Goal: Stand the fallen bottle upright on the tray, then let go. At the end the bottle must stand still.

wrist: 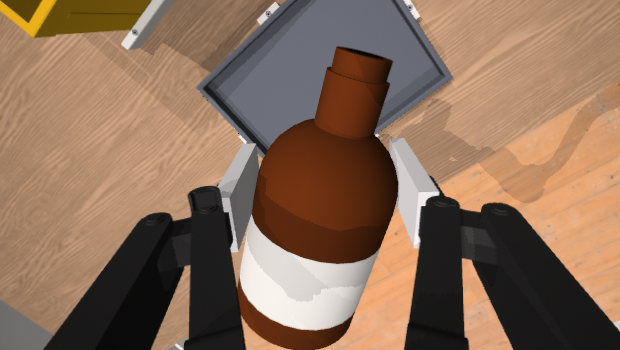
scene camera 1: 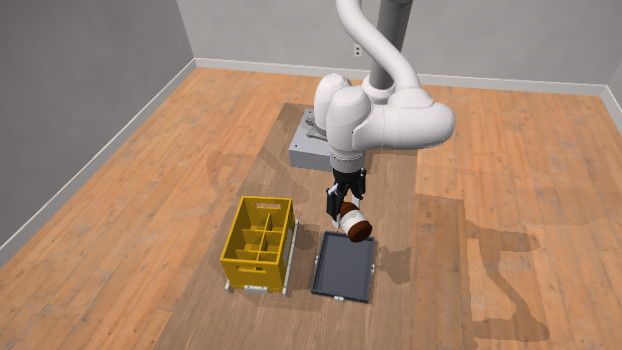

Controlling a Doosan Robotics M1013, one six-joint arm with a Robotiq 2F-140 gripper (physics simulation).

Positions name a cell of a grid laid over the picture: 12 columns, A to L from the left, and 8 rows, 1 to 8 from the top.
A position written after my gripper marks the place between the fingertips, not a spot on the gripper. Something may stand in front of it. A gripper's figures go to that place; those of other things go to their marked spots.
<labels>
My gripper (scene camera 1: G5) is 1.12 m from the lens. A yellow crate (scene camera 1: E6): 1.30 m from the lens. A brown bottle (scene camera 1: G6): 1.03 m from the lens. A dark grey tray (scene camera 1: G7): 1.33 m from the lens. The marked spots on the brown bottle and the dark grey tray are 0.33 m apart.
</labels>
